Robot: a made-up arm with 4 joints. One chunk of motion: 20 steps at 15 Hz.
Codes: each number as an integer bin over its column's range. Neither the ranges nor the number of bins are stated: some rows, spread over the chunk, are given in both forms.
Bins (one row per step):
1: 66 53 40 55 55 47
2: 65 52 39 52 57 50
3: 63 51 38 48 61 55
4: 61 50 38 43 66 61
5: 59 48 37 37 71 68
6: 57 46 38 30 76 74
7: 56 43 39 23 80 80
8: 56 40 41 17 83 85
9: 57 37 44 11 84 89
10: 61 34 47 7 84 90
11: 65 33 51 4 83 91
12: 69 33 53 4 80 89
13: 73 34 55 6 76 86
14: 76 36 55 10 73 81
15: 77 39 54 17 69 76
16: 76 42 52 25 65 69
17: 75 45 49 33 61 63
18: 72 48 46 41 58 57
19: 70 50 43 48 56 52
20: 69 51 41 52 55 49
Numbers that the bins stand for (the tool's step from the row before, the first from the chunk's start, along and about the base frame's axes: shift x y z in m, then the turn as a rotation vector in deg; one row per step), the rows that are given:
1: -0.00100 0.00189 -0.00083 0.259 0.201 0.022
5: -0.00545 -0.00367 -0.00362 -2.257 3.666 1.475
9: -0.00673 -0.01589 0.00289 -5.892 6.482 2.928
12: 0.00091 -0.02033 0.01125 -6.871 5.615 2.928
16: 0.00536 -0.01033 0.01032 -3.935 2.367 1.544
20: 0.00091 -0.00033 0.00010 -0.161 0.201 0.160
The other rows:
2: -0.00164 0.00078 -0.00176 -0.161 0.634 0.230
3: -0.00291 -0.00033 -0.00269 -0.720 1.501 0.576
4: -0.00418 -0.00144 -0.00269 -1.419 2.583 0.991
6: -0.00673 -0.00589 -0.00269 -3.236 4.749 1.890
7: -0.00736 -0.00922 -0.00176 -4.215 5.615 2.305
8: -0.00736 -0.01256 0.00010 -5.053 6.265 2.651
10: -0.00418 -0.01922 0.00568 -6.451 6.482 2.997
11: -0.00164 -0.02033 0.00939 -6.871 6.265 3.066
13: 0.00345 -0.01922 0.01311 -6.591 4.749 2.721
14: 0.00536 -0.01700 0.01311 -6.032 4.099 2.375
15: 0.00600 -0.01367 0.01218 -5.053 3.233 2.029
17: 0.00473 -0.00700 0.00754 -2.817 1.501 1.129
18: 0.00282 -0.00367 0.00475 -1.698 0.851 0.714
19: 0.00155 -0.00144 0.00196 -0.720 0.418 0.368

